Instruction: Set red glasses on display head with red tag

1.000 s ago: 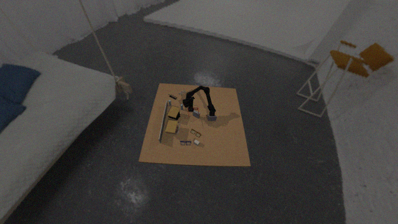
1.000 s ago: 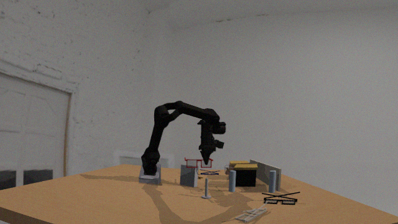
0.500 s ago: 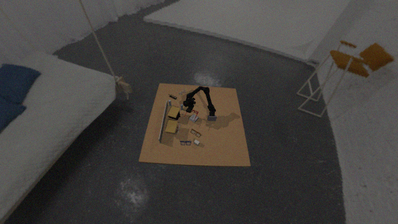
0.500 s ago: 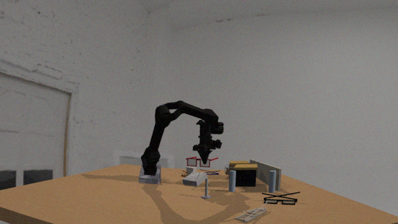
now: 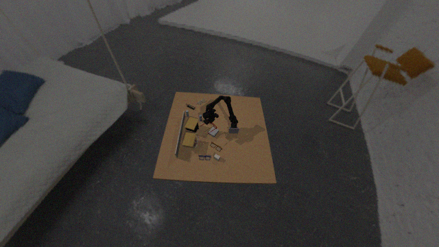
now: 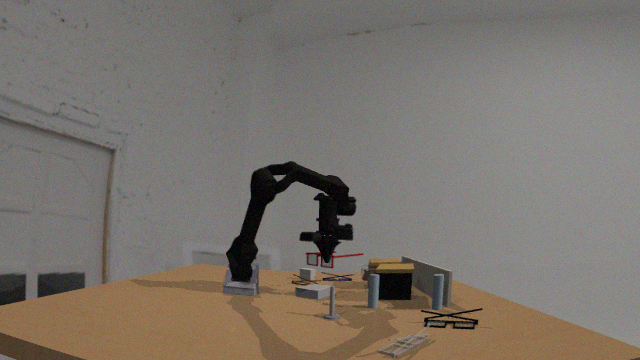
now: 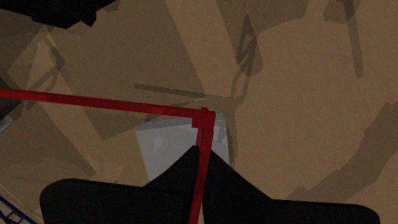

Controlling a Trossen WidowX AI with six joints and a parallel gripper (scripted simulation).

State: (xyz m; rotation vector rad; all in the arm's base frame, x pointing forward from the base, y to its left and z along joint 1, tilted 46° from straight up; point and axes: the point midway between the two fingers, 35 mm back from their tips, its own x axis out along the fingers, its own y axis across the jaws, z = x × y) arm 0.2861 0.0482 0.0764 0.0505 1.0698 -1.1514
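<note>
Now: the grey block 110 mm below my gripper tip, 50 mm to the left of it and 40 mm behind it. From my gripper tip the other things lie so: thin grey stand: 230 mm to the right, 100 mm below, 10 mm ahead; small white block: 400 mm to the left, 100 mm below, 70 mm behind; low wall: 360 mm ahead, 100 mm to the left, 70 mm below.
</note>
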